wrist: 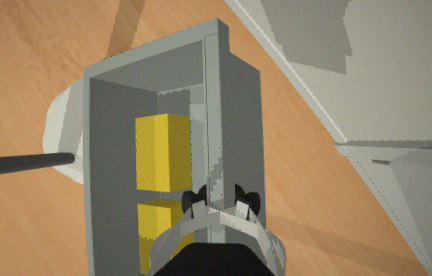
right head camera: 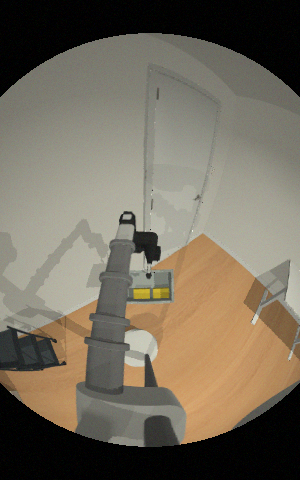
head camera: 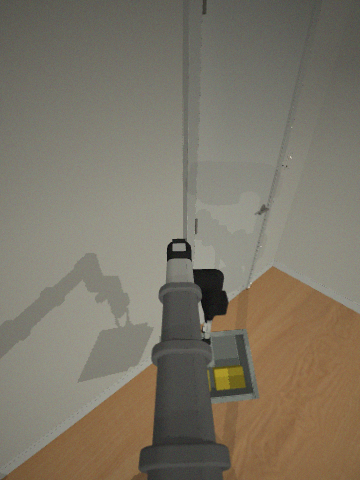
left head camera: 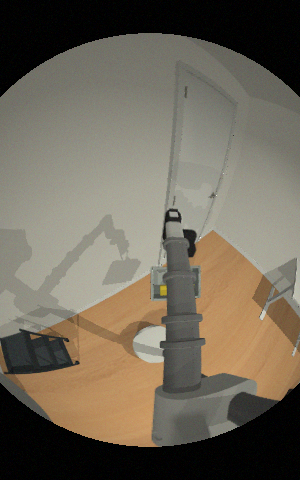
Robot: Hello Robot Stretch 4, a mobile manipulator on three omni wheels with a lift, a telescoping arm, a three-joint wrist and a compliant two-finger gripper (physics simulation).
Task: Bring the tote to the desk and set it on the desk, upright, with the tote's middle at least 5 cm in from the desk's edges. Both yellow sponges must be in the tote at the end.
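The grey tote (head camera: 252,365) (left head camera: 198,285) (right head camera: 172,286) (wrist: 242,125) hangs upright, or nearly so, above the floor; its shadow falls on the wall. My gripper (head camera: 206,340) (right head camera: 148,275) (wrist: 222,198) is shut on one long wall of the tote, with one finger inside and one outside. One yellow sponge (head camera: 230,378) (right head camera: 161,293) (wrist: 160,152) and a second yellow sponge (right head camera: 141,293) (wrist: 152,225) lie end to end inside the tote. The arm hides part of the tote in the head views. The desk cannot be identified for certain.
A table with white legs (left head camera: 269,302) (right head camera: 260,307) shows partly at the right. A black tiered stand (left head camera: 37,352) (right head camera: 27,350) is at the left. My round white base (left head camera: 148,344) (right head camera: 141,345) is below the arm. A door (head camera: 230,125) and walls are beyond the tote.
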